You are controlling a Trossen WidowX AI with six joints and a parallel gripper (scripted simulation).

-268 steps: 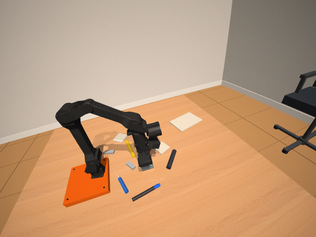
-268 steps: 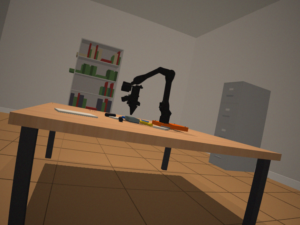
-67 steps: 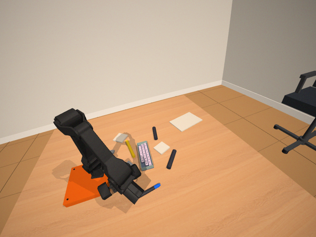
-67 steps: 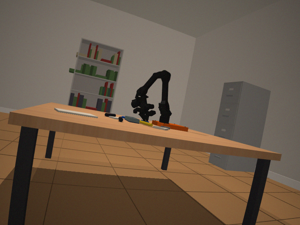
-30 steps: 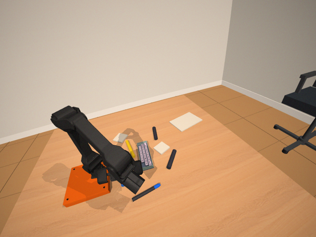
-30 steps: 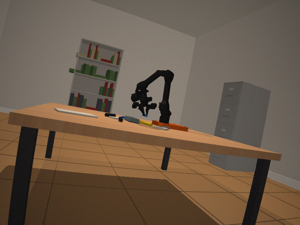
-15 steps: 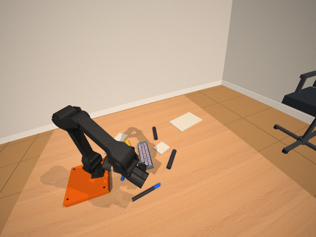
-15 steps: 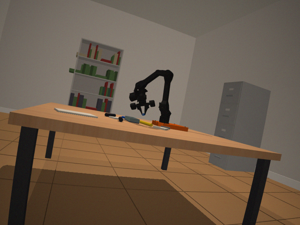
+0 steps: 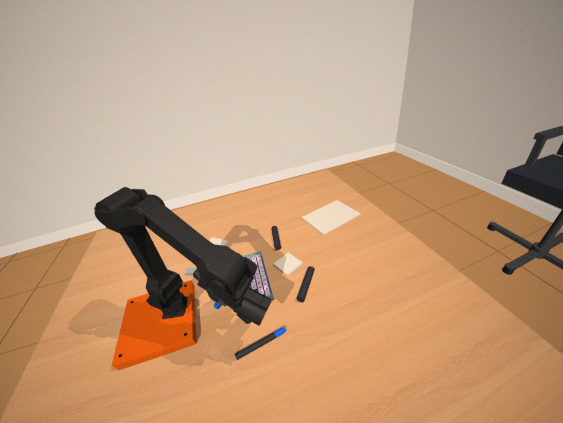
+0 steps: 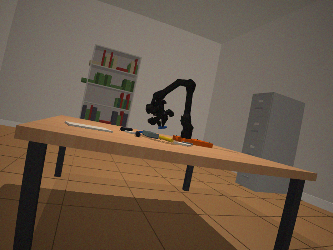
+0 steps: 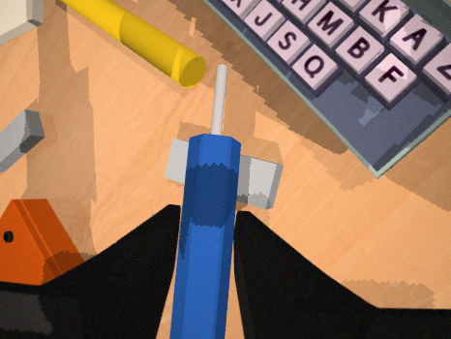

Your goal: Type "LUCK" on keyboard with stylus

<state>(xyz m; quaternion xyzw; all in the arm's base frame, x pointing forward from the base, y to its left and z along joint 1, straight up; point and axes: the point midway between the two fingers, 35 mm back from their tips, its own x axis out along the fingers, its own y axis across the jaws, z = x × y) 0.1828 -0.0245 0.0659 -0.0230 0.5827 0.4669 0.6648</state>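
My gripper tip is now 90 mm short of the U key, 70 mm to the right of it and 50 mm above it. Round my gripper tip: yellow highlighter: 20 mm behind, 160 mm to the left, 60 mm below; then blue stylus: 10 mm ahead, 10 mm to the left; then cream pad: 180 mm ahead, 110 mm to the left, 60 mm below.
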